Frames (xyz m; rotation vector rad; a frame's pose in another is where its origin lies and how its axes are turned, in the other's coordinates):
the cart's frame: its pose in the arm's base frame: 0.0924 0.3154 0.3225 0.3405 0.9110 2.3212
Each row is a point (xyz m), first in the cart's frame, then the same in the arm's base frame.
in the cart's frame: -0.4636 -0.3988 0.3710
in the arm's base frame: 0.7952 0.4479 0.3139
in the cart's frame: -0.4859 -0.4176 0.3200
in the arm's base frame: 0.7987 0.4179 0.2635
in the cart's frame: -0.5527 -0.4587 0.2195
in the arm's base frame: 0.8252 0.3467 0.1611
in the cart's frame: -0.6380 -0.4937 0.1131
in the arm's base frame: 0.8608 0.2573 0.0584
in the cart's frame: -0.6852 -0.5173 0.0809
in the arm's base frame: 0.8940 0.2242 0.0181
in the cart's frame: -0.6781 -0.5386 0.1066
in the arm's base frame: 0.9094 0.2544 0.0223
